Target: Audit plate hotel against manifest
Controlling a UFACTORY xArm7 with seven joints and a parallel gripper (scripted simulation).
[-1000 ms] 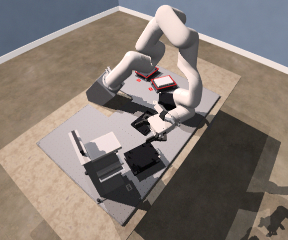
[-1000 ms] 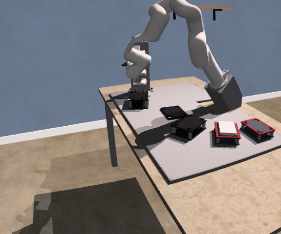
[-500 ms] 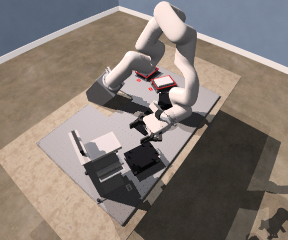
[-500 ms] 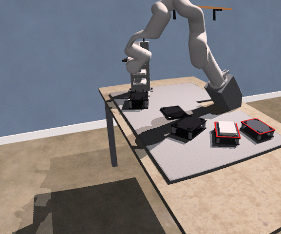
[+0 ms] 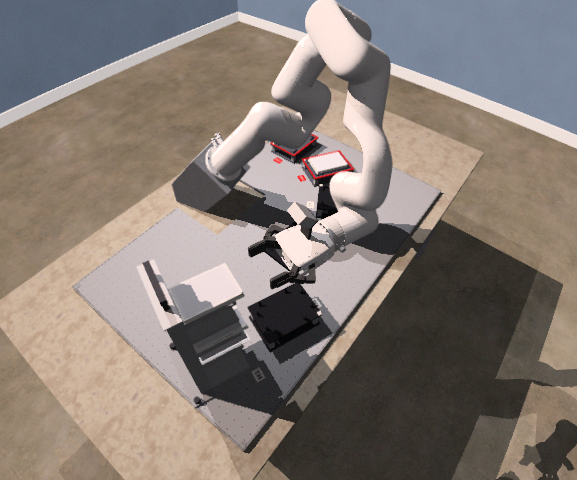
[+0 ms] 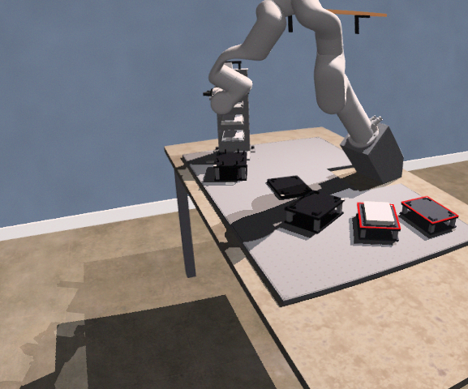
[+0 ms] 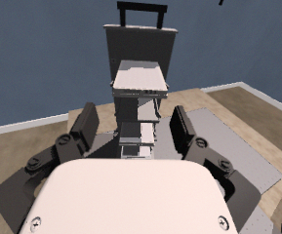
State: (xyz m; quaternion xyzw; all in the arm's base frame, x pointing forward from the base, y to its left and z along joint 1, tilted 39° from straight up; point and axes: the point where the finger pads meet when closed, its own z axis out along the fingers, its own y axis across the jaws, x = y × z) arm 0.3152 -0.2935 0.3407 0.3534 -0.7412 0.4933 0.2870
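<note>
Right now the pale plate is 22 cm below my hand, 13 cm to the right of it and 2 cm behind it. From my hand the other things lie so: plate hotel H1: 20 cm to the right, 13 cm below, 3 cm behind; H1 deck label: 32 cm below, 8 cm to the right, 8 cm ahead; RG deck label: 32 cm below, 17 cm to the left, 1 cm ahead.
</note>
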